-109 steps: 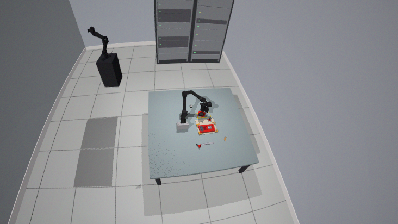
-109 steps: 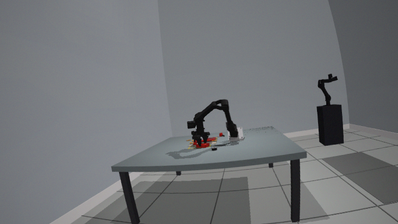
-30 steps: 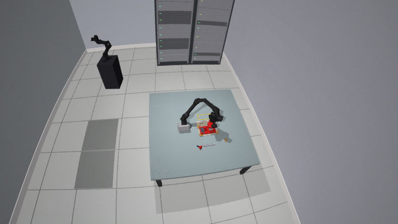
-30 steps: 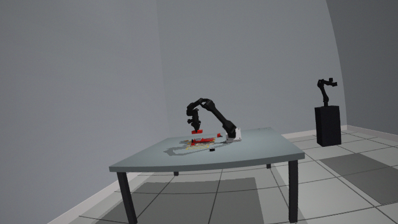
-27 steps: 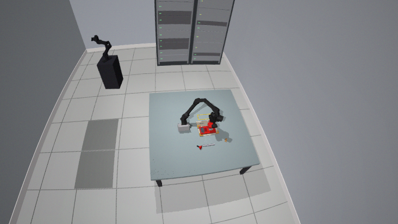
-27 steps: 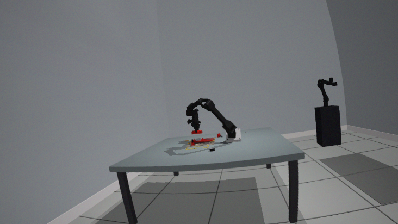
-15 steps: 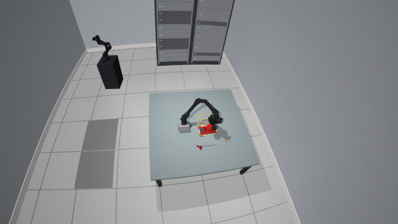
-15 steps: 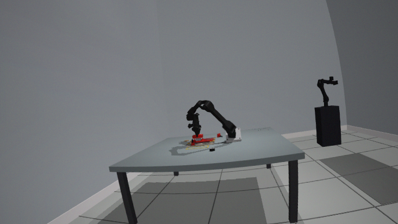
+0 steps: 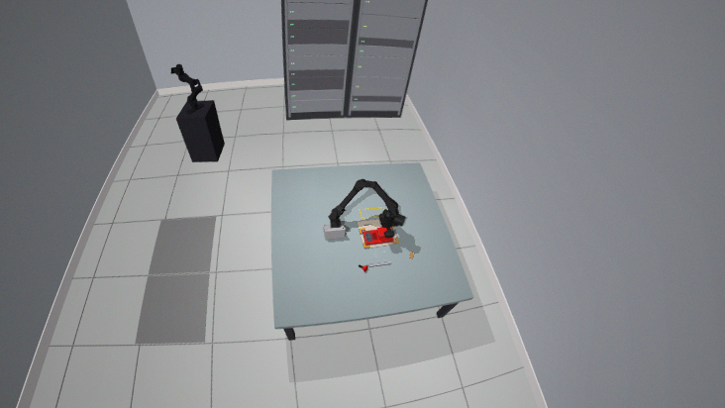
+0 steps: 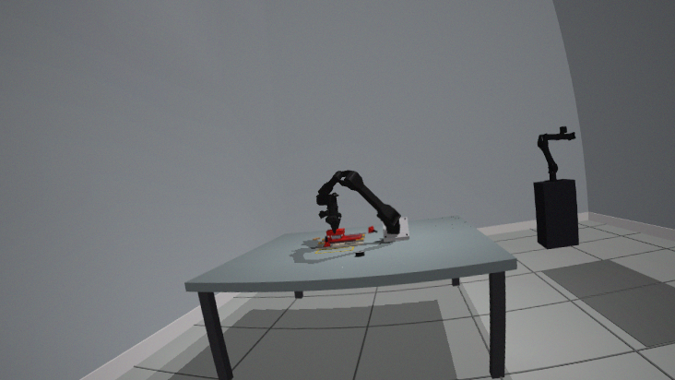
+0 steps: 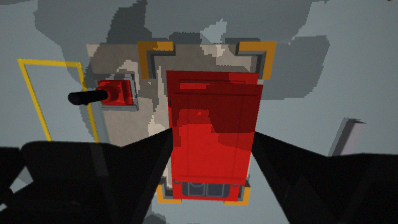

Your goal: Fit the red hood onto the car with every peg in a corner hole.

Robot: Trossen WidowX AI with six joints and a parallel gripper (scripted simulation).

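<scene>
The red hood is right at my gripper tip. The rest, counted from my gripper tip: tan block (18 cm ahead, 16 cm to the right, 6 cm below); then black wheel (37 cm to the left, 22 cm behind, 5 cm below); then red-handled screwdriver (22 cm to the right, 5 cm below, 5 cm behind).
</scene>
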